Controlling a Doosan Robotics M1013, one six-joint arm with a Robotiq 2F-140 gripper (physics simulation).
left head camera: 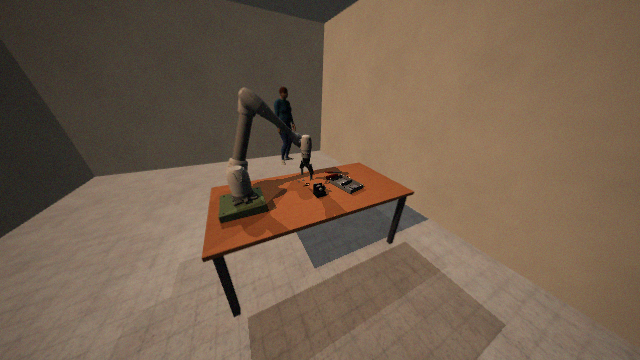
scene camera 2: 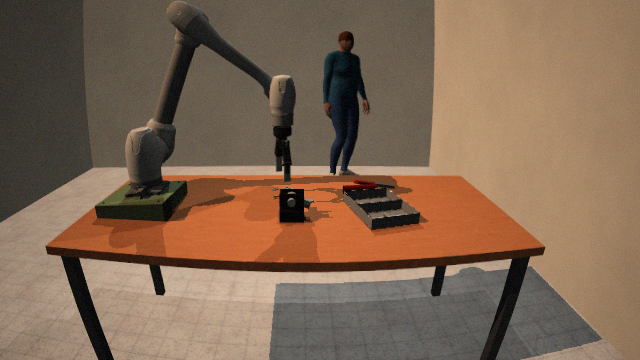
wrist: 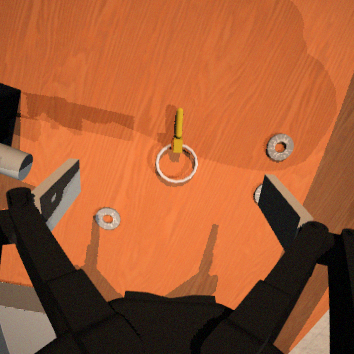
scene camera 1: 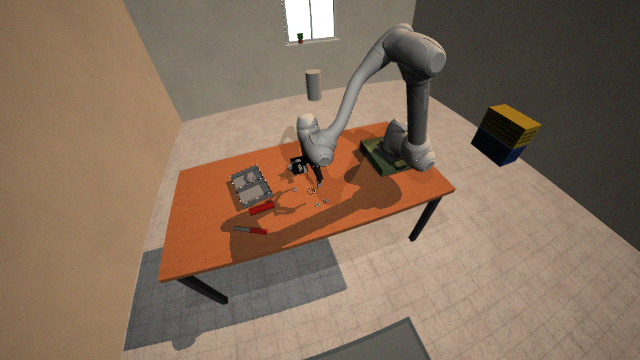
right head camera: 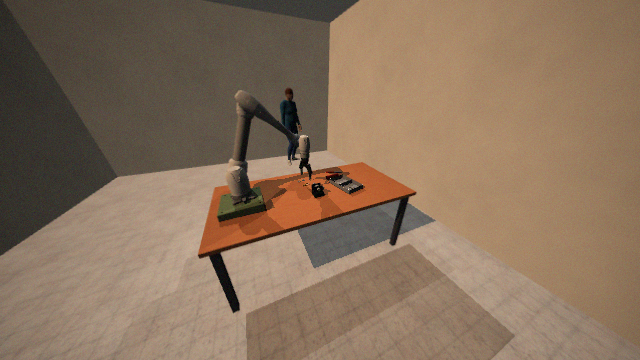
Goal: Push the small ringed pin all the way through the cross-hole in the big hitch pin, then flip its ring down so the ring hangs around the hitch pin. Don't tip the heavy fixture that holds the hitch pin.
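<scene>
The small ringed pin lies on the table; in the wrist view its yellow shaft points up and its pale ring lies at its lower end. My gripper is open and empty above the table, with the pin between and ahead of its fingers in the wrist view. The black fixture stands upright. The pale hitch pin sticks out of it, close to the left finger in the wrist view. Its cross-hole does not show there.
Three small washers lie around the ringed pin. A grey compartment tray stands beyond the fixture from the arm's base. A red cylinder and a red-handled tool lie near the tray.
</scene>
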